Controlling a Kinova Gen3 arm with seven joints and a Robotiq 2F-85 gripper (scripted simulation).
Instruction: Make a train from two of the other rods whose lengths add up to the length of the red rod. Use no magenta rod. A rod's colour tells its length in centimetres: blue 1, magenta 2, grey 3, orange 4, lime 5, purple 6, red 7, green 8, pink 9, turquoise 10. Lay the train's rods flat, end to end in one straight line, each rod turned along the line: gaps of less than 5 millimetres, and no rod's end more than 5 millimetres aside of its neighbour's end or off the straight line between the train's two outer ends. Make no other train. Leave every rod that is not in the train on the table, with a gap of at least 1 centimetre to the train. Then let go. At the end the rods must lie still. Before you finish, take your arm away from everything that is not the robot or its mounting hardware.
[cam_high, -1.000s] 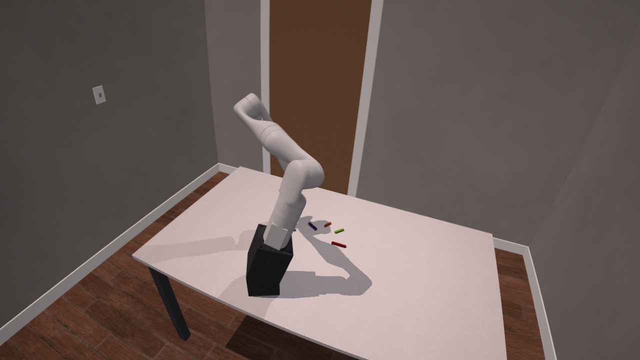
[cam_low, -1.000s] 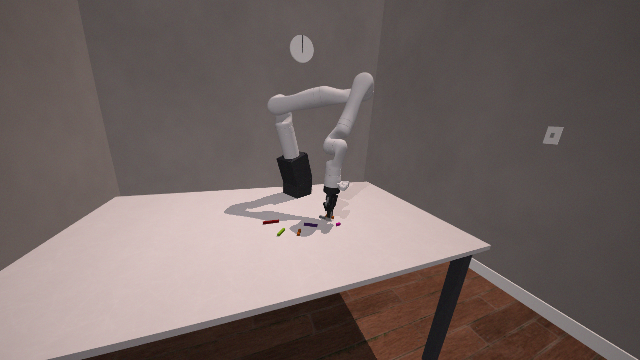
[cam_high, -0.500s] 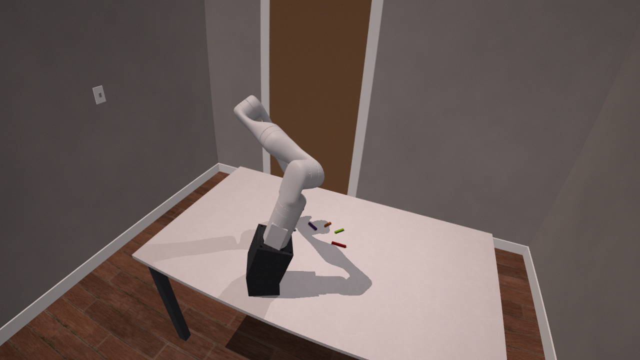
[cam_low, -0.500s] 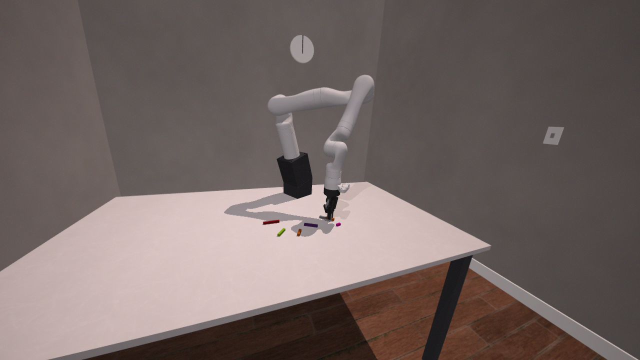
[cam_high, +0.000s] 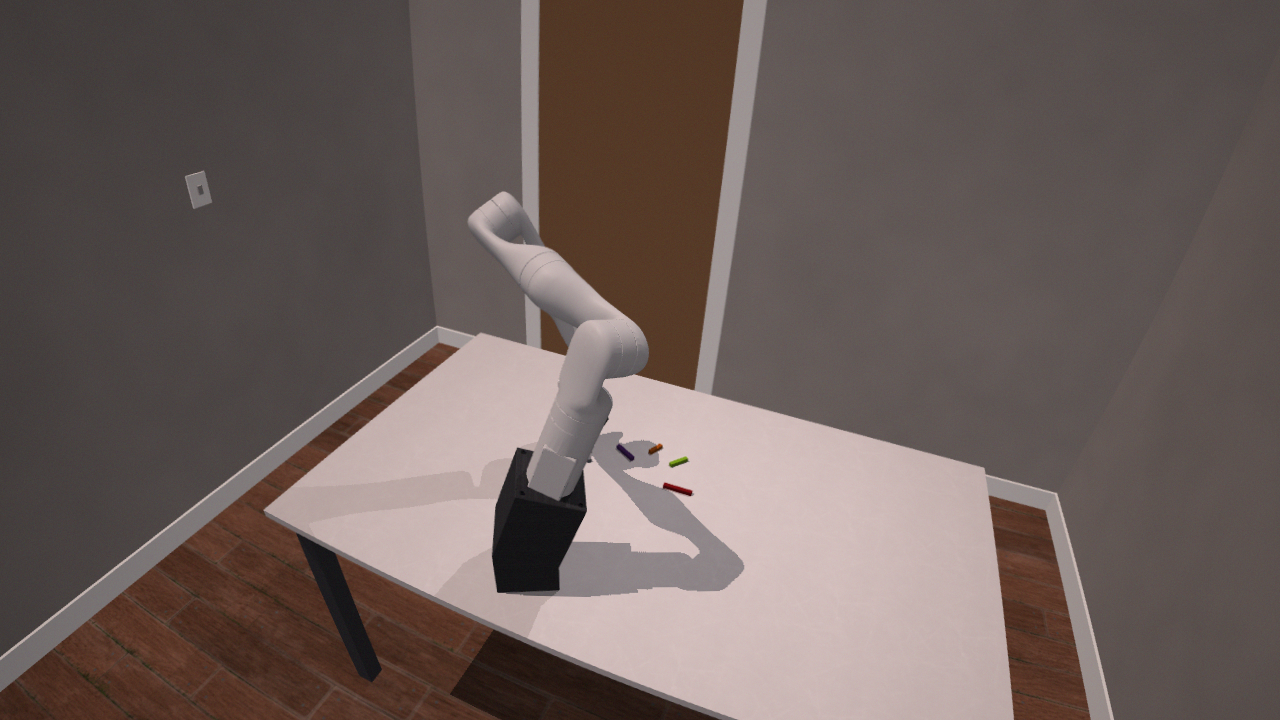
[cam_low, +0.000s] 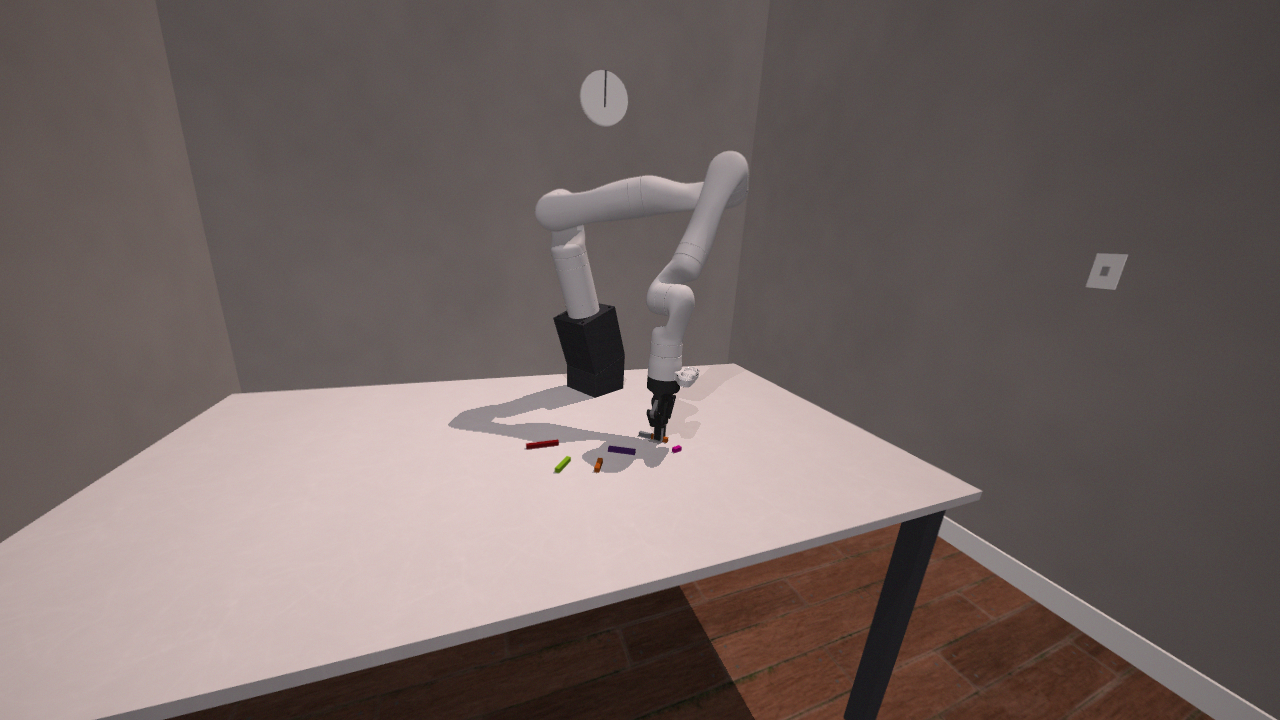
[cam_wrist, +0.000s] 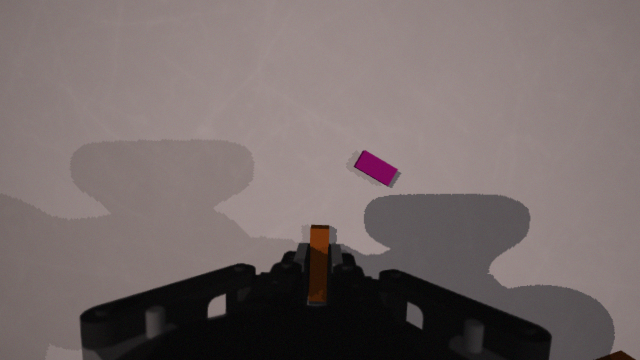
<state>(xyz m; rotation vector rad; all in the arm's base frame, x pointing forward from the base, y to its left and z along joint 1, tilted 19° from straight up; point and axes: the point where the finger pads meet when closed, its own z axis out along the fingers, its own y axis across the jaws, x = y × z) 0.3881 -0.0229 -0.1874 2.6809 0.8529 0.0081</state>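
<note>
Now: hand 3 cm past the grey rod, 2 cm to the left of it and 2 cm above it. Round my hand: purple rod: 1 cm ahead, 11 cm to the right, 2 cm below; then magenta rod: 6 cm ahead, 1 cm to the left, 2 cm below; then lime rod: 1 cm ahead, 24 cm to the right, 2 cm below.
</note>
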